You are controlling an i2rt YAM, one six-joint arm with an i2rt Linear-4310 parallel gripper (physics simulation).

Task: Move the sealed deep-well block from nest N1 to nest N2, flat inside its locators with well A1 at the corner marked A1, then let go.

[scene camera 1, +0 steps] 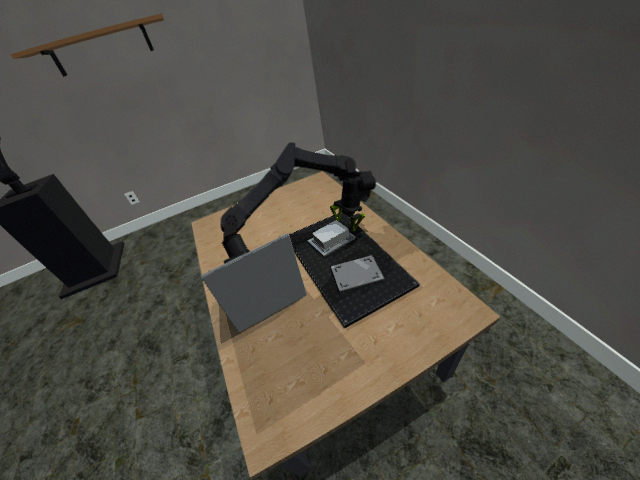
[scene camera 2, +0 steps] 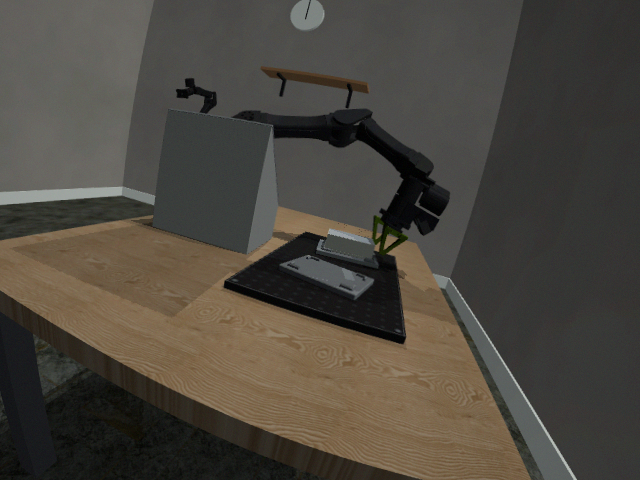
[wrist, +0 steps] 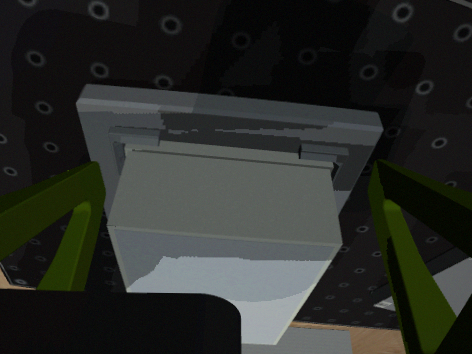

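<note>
The sealed deep-well block, pale with a light top, sits in nest N1, the grey plate at the back of the black board. Nest N2, a grey plate with dark corner locators, holds no block. My gripper is open, its green fingertips wide apart. In the wrist view one finger shows on each side of the block's near end, with gaps on both sides. The A1 marks cannot be read.
The black perforated board lies on the wooden table. A tall grey wedge-shaped panel stands on the table beside the board, near the arm's base.
</note>
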